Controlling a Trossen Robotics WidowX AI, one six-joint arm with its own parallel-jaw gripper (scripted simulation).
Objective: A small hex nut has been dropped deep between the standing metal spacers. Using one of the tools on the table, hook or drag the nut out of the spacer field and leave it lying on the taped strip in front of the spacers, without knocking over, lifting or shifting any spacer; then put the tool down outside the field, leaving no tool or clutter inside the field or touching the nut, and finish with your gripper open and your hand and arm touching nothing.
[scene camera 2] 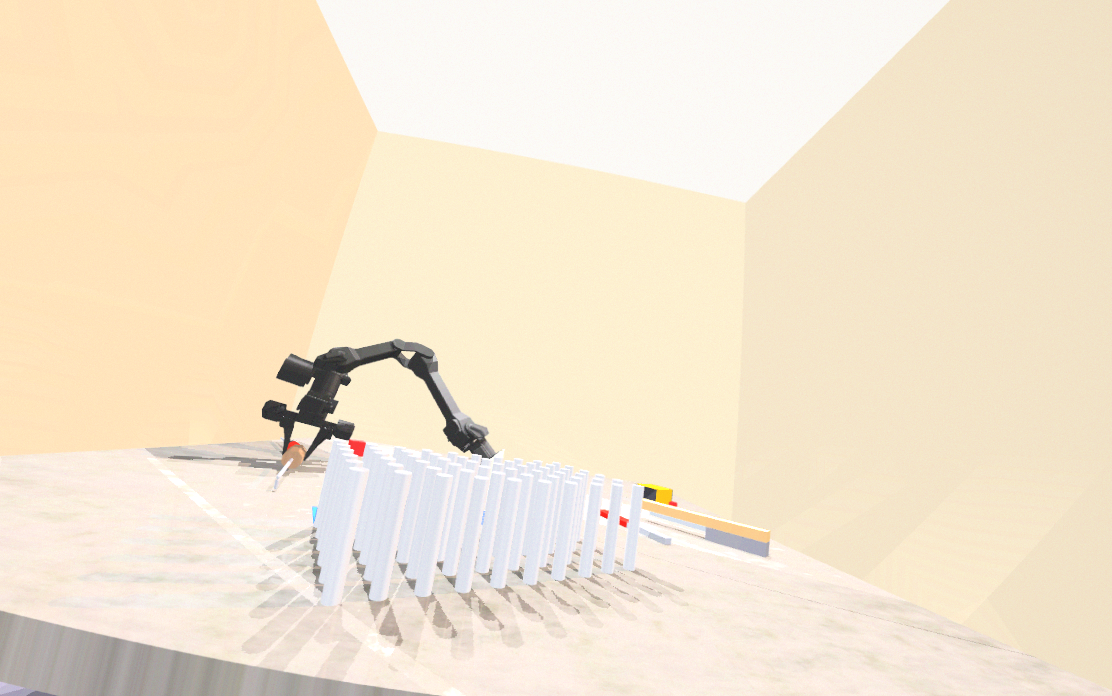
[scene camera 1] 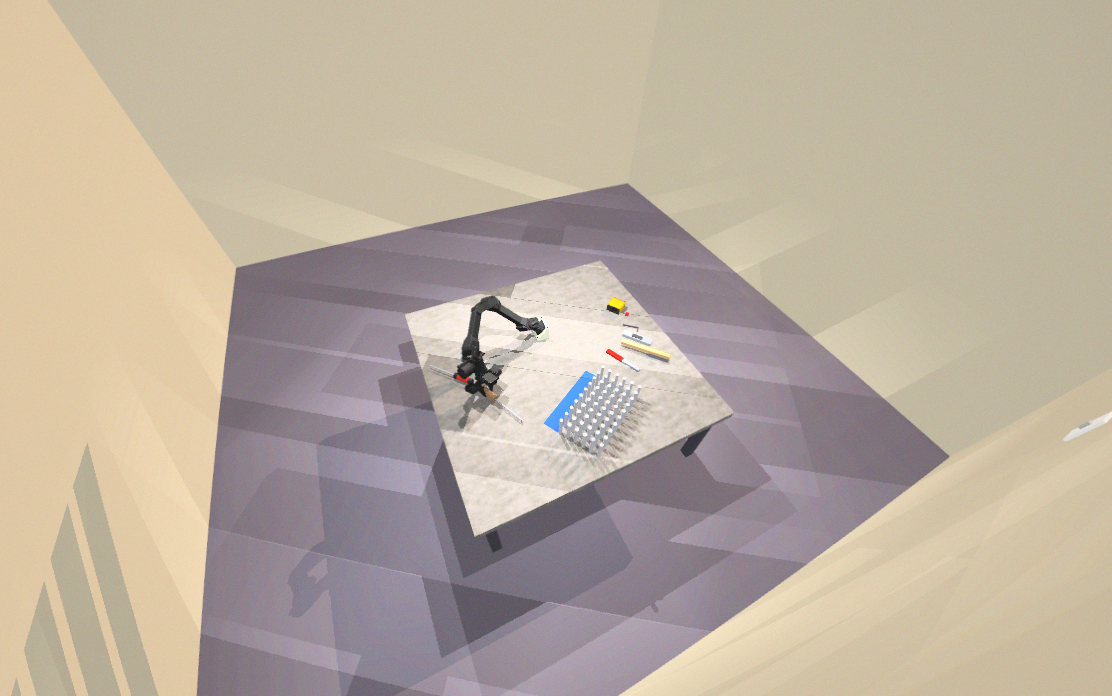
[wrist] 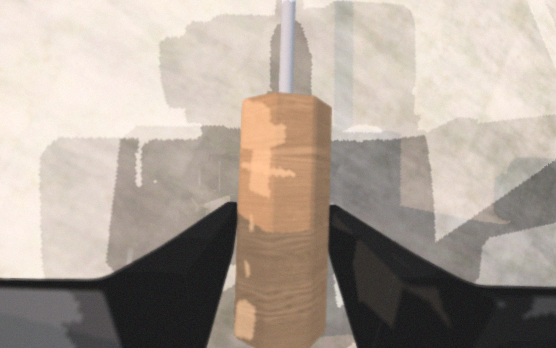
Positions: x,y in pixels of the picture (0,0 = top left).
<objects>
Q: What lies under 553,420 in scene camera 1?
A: A blue taped strip.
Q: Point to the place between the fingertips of the gripper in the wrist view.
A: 281,212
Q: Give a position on a wooden bar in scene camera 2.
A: At 754,540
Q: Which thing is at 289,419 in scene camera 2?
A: The gripper.
</objects>
